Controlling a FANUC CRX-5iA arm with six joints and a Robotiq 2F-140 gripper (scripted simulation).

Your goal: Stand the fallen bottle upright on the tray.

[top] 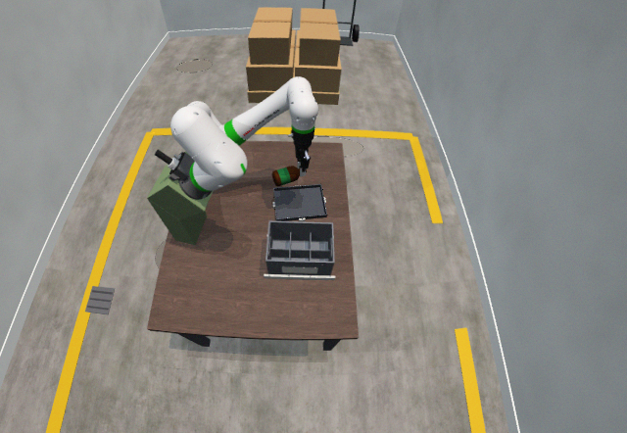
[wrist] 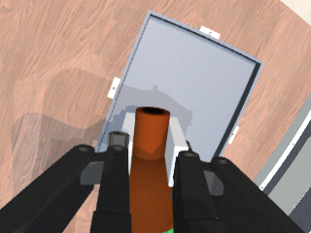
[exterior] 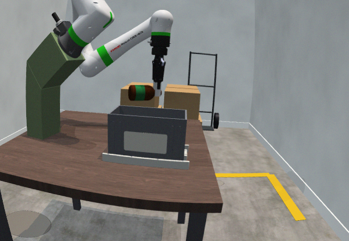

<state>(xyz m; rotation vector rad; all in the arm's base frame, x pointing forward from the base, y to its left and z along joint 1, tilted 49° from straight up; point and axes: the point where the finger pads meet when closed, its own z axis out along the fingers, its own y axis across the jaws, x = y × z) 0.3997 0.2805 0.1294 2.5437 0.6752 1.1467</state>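
Right now the brown bottle is 5 cm behind my hand, 3 cm to the right of it and 2 cm below it. Round my hand: grey tray 5 cm to the right, 21 cm below; dark grey crate 3 cm ahead, 35 cm to the right, 14 cm below.
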